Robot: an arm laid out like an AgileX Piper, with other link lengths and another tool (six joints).
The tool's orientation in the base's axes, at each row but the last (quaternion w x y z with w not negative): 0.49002 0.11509 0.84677 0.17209; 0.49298 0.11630 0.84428 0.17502; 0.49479 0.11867 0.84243 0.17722; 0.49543 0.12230 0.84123 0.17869; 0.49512 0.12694 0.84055 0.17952; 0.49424 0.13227 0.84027 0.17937; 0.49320 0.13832 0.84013 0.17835; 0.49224 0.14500 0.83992 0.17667; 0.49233 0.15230 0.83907 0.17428; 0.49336 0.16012 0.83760 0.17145; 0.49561 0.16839 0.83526 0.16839; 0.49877 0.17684 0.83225 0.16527; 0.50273 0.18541 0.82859 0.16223
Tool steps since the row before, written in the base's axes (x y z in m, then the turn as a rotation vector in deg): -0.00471 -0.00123 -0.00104 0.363 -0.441 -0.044; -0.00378 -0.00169 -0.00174 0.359 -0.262 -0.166; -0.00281 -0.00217 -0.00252 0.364 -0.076 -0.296; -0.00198 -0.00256 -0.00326 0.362 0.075 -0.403; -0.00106 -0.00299 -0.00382 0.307 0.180 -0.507; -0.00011 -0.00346 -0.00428 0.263 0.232 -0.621; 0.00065 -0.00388 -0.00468 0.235 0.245 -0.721; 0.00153 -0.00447 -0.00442 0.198 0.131 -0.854; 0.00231 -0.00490 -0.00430 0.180 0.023 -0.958; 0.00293 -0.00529 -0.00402 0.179 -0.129 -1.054; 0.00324 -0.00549 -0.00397 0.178 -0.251 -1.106; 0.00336 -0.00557 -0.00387 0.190 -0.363 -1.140; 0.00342 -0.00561 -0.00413 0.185 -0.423 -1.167
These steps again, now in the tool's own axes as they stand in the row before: 0.00270 -0.00167 -0.00384 -0.305 -0.411 0.257; 0.00259 -0.00234 -0.00282 -0.140 -0.298 0.341; 0.00254 -0.00309 -0.00173 0.030 -0.183 0.437; 0.00254 -0.00375 -0.00074 0.174 -0.092 0.510; 0.00234 -0.00437 0.00024 0.323 -0.043 0.527; 0.00202 -0.00497 0.00123 0.454 -0.048 0.548; 0.00175 -0.00549 0.00204 0.550 -0.081 0.571; 0.00084 -0.00584 0.00266 0.623 -0.244 0.581; 0.00015 -0.00608 0.00329 0.666 -0.388 0.597; -0.00057 -0.00621 0.00373 0.674 -0.566 0.620; -0.00086 -0.00628 0.00403 0.660 -0.698 0.629; -0.00105 -0.00623 0.00417 0.630 -0.811 0.644; -0.00090 -0.00632 0.00442 0.624 -0.876 0.646
